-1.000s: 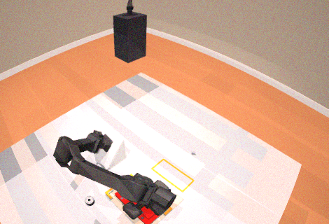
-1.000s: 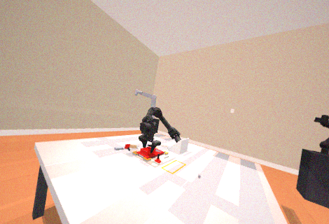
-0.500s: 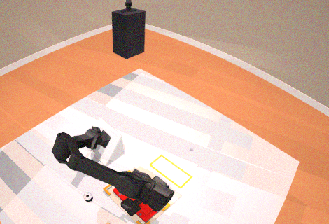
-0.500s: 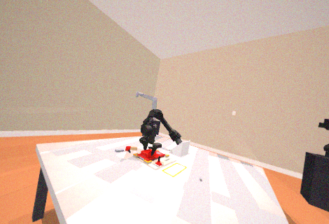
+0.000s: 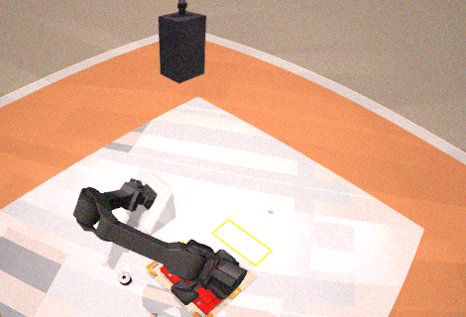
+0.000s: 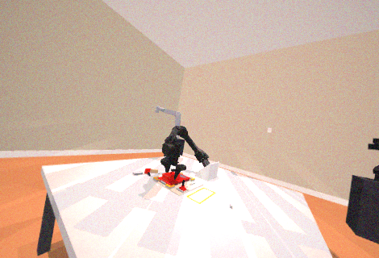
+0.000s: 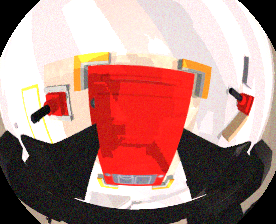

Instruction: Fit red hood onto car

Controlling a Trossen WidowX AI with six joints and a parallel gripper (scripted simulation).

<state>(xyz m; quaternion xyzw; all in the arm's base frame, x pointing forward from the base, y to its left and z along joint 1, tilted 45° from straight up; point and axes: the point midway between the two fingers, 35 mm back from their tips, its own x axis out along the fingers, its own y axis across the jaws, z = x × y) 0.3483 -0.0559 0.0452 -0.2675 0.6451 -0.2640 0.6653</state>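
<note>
Now: gripper tip 1 cm below the red hood.
</note>
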